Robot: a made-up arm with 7 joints. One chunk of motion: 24 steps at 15 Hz.
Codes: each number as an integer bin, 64 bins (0 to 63) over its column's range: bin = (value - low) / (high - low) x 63, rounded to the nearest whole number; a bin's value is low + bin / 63 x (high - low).
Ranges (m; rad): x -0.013..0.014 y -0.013..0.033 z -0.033..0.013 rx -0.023..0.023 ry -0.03..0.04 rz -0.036..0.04
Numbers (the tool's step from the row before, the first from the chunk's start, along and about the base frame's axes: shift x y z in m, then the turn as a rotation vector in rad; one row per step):
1: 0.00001 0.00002 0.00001 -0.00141 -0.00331 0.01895
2: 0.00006 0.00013 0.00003 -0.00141 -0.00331 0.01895
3: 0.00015 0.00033 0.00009 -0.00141 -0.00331 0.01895
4: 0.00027 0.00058 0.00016 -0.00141 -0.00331 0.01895
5: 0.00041 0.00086 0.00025 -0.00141 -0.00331 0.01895
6: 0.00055 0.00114 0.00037 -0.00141 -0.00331 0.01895
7: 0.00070 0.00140 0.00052 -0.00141 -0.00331 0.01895
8: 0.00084 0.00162 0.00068 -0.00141 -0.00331 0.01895
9: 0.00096 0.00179 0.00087 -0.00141 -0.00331 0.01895
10: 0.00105 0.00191 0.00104 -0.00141 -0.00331 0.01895
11: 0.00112 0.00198 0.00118 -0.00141 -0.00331 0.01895
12: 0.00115 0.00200 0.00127 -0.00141 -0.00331 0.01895
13: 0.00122 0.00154 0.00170 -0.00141 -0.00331 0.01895
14: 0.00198 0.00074 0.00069 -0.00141 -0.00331 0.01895
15: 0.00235 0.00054 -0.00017 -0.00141 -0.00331 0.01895
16: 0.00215 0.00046 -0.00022 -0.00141 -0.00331 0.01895
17: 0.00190 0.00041 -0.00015 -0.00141 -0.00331 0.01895
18: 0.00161 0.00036 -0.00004 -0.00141 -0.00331 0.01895
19: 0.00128 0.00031 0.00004 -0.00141 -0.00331 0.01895
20: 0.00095 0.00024 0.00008 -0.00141 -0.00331 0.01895
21: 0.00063 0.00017 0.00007 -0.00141 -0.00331 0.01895
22: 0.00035 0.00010 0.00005 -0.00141 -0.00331 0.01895
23: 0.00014 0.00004 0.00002 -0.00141 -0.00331 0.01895
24: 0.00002 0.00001 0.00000 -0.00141 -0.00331 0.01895
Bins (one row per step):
1: 30 18 45 30 24 46
2: 30 18 45 30 24 46
3: 31 18 45 30 24 46
4: 31 19 45 30 24 46
5: 31 19 46 30 24 46
6: 32 19 46 30 24 46
7: 32 20 46 30 24 46
8: 32 20 46 30 24 46
9: 33 20 46 30 24 46
10: 33 20 47 30 24 46
11: 33 21 47 30 24 46
12: 33 21 47 30 24 46
13: 33 20 48 30 24 46
14: 35 19 46 30 24 46
15: 36 19 45 30 24 46
16: 35 18 45 30 24 46
17: 35 18 45 30 24 46
18: 34 18 45 30 24 46
19: 33 18 45 30 24 46
20: 33 18 45 30 24 46
21: 32 18 45 30 24 46
22: 31 18 45 30 24 46
23: 31 18 45 30 24 46
24: 30 18 45 30 24 46

